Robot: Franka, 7 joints.
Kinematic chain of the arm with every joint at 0, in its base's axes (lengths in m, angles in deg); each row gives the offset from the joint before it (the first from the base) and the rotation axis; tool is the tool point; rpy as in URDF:
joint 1: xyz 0 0 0.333 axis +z
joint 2: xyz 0 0 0 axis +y
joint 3: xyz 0 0 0.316 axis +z
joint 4: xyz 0.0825 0 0 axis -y
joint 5: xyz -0.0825 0 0.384 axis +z
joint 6: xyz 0 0 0 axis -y
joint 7: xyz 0.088 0 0 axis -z
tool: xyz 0 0 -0.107 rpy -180 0 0
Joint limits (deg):
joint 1: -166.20..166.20
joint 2: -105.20..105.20
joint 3: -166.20..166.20
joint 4: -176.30..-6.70
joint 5: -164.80..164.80
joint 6: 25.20..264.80
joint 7: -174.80..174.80
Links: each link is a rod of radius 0.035 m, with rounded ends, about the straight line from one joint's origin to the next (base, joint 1, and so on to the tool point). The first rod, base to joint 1, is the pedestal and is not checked.
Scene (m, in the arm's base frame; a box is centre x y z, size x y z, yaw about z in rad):
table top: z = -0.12
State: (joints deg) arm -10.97 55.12 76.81 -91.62 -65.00 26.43 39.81
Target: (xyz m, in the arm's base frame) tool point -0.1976 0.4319 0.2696
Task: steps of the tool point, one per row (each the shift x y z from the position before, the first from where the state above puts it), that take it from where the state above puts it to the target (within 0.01 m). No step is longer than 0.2 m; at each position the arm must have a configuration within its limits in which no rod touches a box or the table.
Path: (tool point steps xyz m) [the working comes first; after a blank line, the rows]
Joints at the target: 51.37 69.93 87.99 -113.25 -58.77 45.51 39.81
Straight joint move there: clear.

1: -0.1047 0.1068 -0.0266
2: -0.1304 0.0712 -0.0221
3: -0.1440 0.0298 -0.0175
4: -0.1442 -0.0136 -0.0128
5: -0.1311 -0.0543 -0.0081

